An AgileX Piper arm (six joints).
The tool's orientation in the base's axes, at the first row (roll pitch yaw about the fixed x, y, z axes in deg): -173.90 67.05 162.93
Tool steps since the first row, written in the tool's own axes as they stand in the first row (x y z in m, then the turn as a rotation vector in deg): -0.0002 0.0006 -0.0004 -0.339 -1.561 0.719; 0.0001 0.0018 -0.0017 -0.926 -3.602 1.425; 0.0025 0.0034 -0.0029 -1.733 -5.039 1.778; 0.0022 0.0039 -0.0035 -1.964 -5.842 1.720; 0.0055 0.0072 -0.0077 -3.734 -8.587 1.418
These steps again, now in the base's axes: 0.0000 0.0007 0.0003 0.132 -1.744 0.098; -0.0008 0.0023 0.0005 0.160 -3.954 0.449; -0.0021 0.0045 -0.0013 0.205 -5.502 1.115; -0.0023 0.0051 -0.0008 -0.068 -6.247 1.384; -0.0058 0.0101 -0.0024 -0.721 -8.868 3.244
